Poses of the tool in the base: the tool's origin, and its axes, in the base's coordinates. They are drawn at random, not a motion.
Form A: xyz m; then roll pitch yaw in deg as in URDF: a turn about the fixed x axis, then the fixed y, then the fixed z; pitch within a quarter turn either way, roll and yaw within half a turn.
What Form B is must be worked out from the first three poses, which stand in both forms.
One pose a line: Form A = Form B
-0.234, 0.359, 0.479, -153.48, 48.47, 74.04 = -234, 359, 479, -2.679, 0.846, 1.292
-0.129, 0.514, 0.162, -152.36, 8.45, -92.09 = -129, 514, 162, -2.659, 0.147, -1.607
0.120, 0.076, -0.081, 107.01, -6.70, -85.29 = 120, 76, -81, 1.868, -0.117, -1.489
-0.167, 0.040, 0.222, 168.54, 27.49, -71.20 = -167, 40, 222, 2.942, 0.480, -1.243
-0.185, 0.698, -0.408, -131.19, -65.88, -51.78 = -185, 698, -408, -2.290, -1.150, -0.904
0.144, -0.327, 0.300, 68.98, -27.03, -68.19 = 144, -327, 300, 1.204, -0.472, -1.190
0.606, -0.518, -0.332, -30.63, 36.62, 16.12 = 606, -518, -332, -0.535, 0.639, 0.281
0.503, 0.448, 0.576, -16.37, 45.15, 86.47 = 503, 448, 576, -0.286, 0.788, 1.509
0.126, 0.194, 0.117, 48.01, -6.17, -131.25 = 126, 194, 117, 0.838, -0.108, -2.291
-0.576, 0.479, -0.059, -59.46, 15.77, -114.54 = -576, 479, -59, -1.038, 0.275, -1.999
